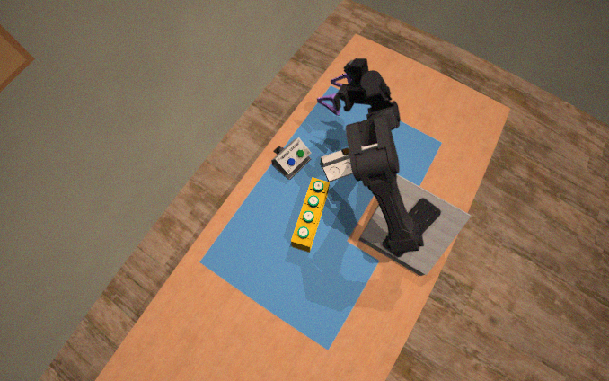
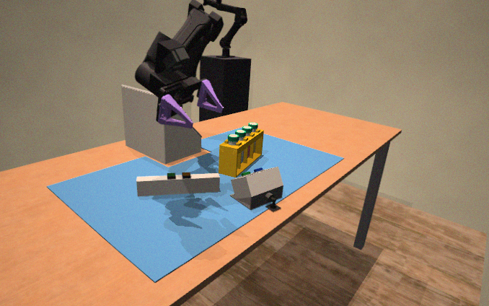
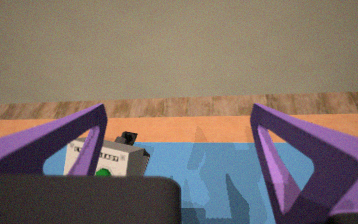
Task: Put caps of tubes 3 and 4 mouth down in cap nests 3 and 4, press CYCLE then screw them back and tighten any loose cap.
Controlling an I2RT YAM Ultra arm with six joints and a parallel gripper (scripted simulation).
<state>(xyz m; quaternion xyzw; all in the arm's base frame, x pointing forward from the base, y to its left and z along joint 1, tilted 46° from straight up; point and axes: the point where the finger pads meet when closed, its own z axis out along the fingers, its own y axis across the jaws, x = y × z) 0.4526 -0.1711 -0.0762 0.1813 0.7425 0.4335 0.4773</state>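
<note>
The cap 4 is 14 cm behind my hand, 23 cm to the left of it and 14 cm below it. The rest, counted from my hand: green key: 1 cm behind, 15 cm to the left, 18 cm below; then cap 3: 16 cm behind, 27 cm to the left, 14 cm below; then blue key: 19 cm to the left, 18 cm below.
</note>
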